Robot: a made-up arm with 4 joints.
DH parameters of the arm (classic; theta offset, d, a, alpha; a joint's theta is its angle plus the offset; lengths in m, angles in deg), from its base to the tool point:
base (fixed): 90 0.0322 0.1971 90
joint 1: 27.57 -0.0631 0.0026 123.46
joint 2: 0 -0.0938 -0.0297 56.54
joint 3: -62.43 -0.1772 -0.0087 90
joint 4: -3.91 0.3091 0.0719 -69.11
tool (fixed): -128.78 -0.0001 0 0
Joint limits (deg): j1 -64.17..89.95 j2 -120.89..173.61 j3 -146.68..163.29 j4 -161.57..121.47
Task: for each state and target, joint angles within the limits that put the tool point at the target. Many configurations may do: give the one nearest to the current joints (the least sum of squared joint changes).
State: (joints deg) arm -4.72 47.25 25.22 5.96
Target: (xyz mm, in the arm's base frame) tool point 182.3 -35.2 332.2
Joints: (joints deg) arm 15.18 51.50 59.23 5.78
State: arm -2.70 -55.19 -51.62 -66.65
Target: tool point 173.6 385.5 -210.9
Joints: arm -44.75 -60.58 -102.38 -58.42
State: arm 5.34 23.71 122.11 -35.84
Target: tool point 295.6 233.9 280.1
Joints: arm 7.66 26.09 114.66 -40.39
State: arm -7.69 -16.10 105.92 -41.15
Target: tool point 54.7 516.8 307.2
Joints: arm -38.46 -42.89 118.24 -45.79
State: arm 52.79 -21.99 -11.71 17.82
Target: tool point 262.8 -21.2 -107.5
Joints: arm 25.38 -31.92 -18.04 37.19
